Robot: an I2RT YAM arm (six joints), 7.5 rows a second.
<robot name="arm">
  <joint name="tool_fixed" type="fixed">
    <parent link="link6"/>
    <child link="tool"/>
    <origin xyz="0 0 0" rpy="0 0 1.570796"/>
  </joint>
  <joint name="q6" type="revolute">
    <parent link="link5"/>
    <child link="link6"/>
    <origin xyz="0.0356 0 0.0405" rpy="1.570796 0 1.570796"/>
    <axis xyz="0 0 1"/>
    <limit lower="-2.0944" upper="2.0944"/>
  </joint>
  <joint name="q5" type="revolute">
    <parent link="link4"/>
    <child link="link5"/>
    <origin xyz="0.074 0.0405 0.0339" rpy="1.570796 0 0"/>
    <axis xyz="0 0 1"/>
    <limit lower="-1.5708" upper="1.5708"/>
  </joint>
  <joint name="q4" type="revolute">
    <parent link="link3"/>
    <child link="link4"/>
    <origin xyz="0.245 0.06 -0.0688" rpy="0 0 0"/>
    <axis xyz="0 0 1"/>
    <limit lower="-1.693" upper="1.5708"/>
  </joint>
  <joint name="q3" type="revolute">
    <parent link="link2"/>
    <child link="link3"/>
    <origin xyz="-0.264 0 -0.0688" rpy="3.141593 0 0"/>
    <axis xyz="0 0 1"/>
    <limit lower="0" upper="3.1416"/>
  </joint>
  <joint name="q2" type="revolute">
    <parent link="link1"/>
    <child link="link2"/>
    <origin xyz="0.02 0.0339 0.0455" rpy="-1.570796 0 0"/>
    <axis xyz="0 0 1"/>
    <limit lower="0" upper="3.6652"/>
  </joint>
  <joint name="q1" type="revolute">
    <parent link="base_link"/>
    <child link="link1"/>
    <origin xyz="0 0 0.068" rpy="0 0 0"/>
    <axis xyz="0 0 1"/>
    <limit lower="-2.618" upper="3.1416"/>
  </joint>
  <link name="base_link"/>
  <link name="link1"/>
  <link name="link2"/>
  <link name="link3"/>
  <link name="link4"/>
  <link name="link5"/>
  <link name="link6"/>
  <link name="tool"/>
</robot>
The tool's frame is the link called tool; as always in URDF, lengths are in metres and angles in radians.
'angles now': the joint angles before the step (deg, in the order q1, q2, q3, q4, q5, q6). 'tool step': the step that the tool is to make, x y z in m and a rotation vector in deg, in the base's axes. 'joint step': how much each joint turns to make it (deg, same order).
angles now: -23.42 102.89 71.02 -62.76 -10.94 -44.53
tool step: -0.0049 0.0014 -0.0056 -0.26 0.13 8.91
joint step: 0.01 0.00 -1.38 -0.25 1.14 -8.98
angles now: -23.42 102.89 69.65 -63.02 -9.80 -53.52
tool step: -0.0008 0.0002 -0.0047 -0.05 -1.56 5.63
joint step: -0.02 -0.01 -1.12 1.59 0.02 -5.77
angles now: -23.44 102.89 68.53 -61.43 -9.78 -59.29
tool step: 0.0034 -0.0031 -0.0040 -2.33 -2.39 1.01
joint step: -0.13 0.01 -0.82 3.79 1.27 -1.06
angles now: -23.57 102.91 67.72 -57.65 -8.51 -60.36
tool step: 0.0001 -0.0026 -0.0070 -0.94 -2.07 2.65
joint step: -0.42 0.09 -1.57 3.48 0.13 -3.10
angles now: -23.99 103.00 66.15 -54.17 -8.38 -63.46
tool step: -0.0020 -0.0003 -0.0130 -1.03 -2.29 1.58
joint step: -0.20 0.00 -3.26 5.50 0.00 -1.80
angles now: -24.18 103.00 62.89 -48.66 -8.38 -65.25
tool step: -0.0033 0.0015 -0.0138 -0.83 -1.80 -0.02
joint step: 0.01 0.01 -3.58 5.58 0.02 0.03
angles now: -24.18 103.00 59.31 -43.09 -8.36 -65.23
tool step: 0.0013 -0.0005 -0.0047 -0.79 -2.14 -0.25
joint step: 0.00 0.00 -1.34 3.65 -0.14 0.26
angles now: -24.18 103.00 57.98 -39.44 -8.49 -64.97
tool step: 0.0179 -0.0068 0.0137 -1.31 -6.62 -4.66
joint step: 0.12 -0.24 2.68 4.44 -0.72 5.02
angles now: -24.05 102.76 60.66 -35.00 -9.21 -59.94
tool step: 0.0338 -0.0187 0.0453 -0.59 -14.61 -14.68
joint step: -0.53 -1.12 7.17 7.82 -0.05 15.34
